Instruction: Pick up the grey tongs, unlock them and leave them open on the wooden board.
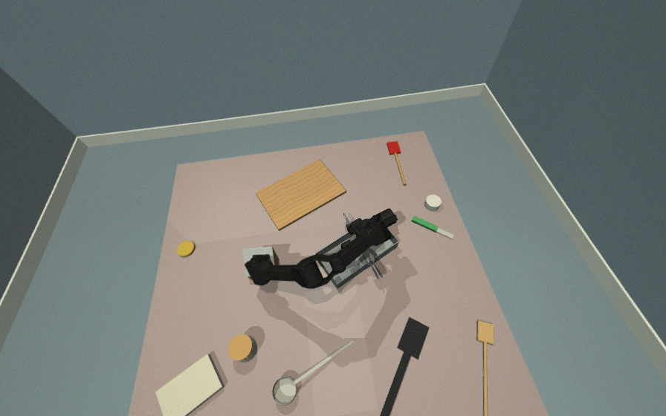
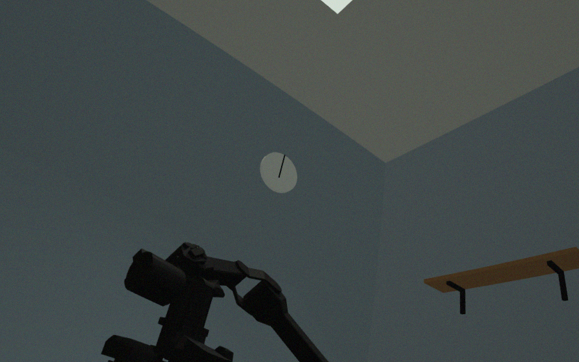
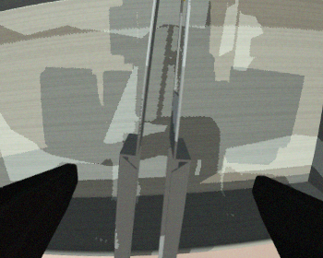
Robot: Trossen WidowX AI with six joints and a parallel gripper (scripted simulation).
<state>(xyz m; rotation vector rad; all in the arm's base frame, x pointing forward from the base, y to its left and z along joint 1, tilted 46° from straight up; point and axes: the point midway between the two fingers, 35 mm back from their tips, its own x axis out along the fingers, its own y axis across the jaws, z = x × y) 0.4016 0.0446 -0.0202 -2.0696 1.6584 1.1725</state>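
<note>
Now: gripper tip 30 mm past the grey roasting tin, 30 mm above it and 10 mm to the right of it. From my gripper tip the other things lie so: black spatula (390 mm to the right, 100 mm ahead, 50 mm below); white disc (320 mm ahead, 230 mm to the left, 40 mm below); black lock piece (70 mm to the left, 40 mm behind, 10 mm above).
</note>
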